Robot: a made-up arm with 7 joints.
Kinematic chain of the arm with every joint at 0, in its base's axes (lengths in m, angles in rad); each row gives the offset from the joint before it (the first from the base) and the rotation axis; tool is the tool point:
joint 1: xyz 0 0 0.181 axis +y
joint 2: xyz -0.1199 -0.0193 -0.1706 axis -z
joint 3: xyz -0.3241 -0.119 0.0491 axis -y
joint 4: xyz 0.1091 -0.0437 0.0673 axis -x
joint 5: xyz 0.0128 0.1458 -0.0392 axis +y
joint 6: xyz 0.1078 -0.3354 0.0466 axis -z
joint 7: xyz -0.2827 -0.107 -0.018 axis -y
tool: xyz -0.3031 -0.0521 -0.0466
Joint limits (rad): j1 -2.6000..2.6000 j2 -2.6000..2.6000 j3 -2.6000..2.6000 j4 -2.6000..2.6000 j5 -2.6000..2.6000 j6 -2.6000..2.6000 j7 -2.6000..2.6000
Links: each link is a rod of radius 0.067 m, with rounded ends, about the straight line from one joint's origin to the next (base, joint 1, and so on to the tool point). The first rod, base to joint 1, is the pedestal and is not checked.
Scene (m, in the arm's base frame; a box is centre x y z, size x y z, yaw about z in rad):
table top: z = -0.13
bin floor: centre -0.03 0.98 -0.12 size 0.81 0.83 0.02 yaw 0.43
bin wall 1: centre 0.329 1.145 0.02 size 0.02 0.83 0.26 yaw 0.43
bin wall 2: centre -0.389 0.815 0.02 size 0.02 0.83 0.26 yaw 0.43
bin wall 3: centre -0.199 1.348 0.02 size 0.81 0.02 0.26 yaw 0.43
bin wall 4: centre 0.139 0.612 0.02 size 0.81 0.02 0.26 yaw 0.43
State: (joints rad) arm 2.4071 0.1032 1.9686 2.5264 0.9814 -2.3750 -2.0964
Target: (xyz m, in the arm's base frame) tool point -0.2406 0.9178 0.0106
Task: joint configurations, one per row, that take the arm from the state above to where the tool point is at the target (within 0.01 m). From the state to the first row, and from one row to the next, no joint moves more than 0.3 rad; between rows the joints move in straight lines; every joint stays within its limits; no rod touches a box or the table.
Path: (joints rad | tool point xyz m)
1: 2.4392 0.3848 2.0415 2.5387 0.9520 -2.2855 -2.0149 | 0.8934 0.2606 0.5943
2: 2.4714 0.6665 2.1145 2.5509 0.9227 -2.1961 -1.9335 | 0.8037 0.5416 0.5307
3: 2.5035 0.9481 2.1874 2.5632 0.8933 -2.1066 -1.8520 | 0.6268 0.7794 0.4197
4: 2.5357 1.2298 2.2603 2.5755 0.8639 -2.0171 -1.7705 | 0.3748 0.9371 0.2798
5: 2.5678 1.5114 2.3333 2.5877 0.8346 -1.9277 -1.6891 | 0.0736 0.9875 0.1352
6: 2.6000 1.7931 2.4062 2.6000 0.8052 -1.8382 -1.6076 | -0.2406 0.9178 0.0106

